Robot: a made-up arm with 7 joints.
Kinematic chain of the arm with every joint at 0, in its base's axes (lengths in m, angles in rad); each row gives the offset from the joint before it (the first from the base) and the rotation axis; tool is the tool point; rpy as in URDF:
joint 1: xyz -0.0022 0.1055 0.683 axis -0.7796 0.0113 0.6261
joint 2: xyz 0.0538 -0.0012 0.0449 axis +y
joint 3: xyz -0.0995 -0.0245 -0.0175 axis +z
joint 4: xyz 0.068 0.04 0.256 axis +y
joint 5: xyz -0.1 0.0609 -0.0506 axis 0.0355 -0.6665 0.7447
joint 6: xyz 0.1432 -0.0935 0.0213 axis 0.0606 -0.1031 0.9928
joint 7: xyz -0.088 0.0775 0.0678 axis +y
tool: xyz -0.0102 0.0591 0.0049 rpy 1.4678 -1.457 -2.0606
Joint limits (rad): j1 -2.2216..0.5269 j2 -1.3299..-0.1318 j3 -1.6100..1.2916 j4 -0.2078..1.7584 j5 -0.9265..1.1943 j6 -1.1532..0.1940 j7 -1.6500..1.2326
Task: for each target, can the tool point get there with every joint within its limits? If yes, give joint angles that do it. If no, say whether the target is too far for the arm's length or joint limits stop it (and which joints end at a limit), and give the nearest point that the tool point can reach.
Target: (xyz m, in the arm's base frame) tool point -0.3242 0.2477 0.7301
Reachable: yes | joints -0.0715 -1.1115 0.1475 0.3110 0.9444 -0.1589 0.5776
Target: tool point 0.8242 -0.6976 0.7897
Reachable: no: too far | nearest point 0.1460 -0.2639 0.9216 | short by 0.816 m
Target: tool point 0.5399 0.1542 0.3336
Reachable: no: joint limits stop it (at a limit: joint 2, joint 3, joint 4, joint 6, joint 7) | nearest point 0.0914 0.2096 0.7681 | short by 0.627 m
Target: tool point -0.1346 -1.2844 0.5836
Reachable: no: too far | nearest point -0.1371 -0.3847 0.7186 | short by 0.910 m
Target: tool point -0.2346 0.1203 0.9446
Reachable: yes | joints -0.2964 -1.0820 -0.9432 0.9672 0.6028 -0.0441 -0.6948
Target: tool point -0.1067 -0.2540 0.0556
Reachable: no: joint limits stop it (at a limit: joint 1, joint 2, joint 4, joint 6, joint 7) | nearest point -0.2416 -0.1581 0.4208 | short by 0.401 m
